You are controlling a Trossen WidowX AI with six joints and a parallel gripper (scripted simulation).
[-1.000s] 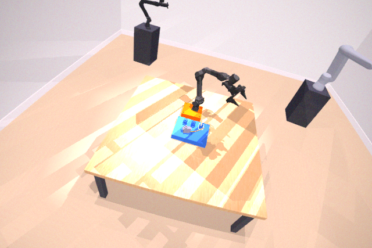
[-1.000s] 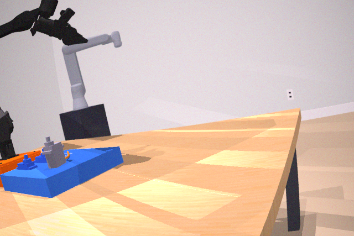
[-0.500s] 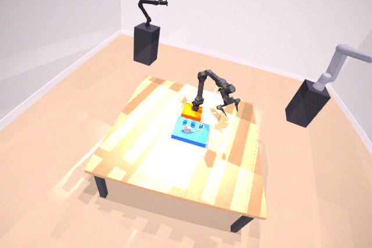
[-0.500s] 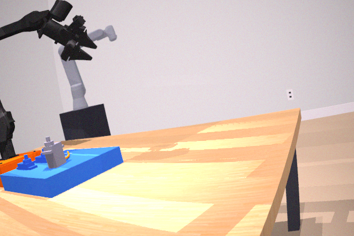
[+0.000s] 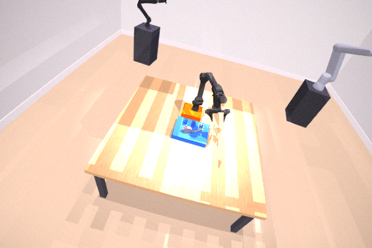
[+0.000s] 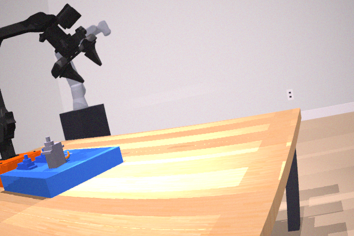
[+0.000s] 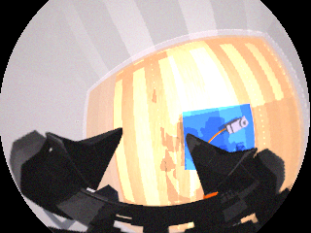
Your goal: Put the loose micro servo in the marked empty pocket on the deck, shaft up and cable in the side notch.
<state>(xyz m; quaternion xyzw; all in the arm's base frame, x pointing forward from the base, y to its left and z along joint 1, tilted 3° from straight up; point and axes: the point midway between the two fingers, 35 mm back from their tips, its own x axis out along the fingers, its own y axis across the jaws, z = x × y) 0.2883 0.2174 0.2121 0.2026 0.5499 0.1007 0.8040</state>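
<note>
Right now my gripper tip is 240 mm above the blue deck, 180 mm to the left of it and 10 mm short of it.
</note>
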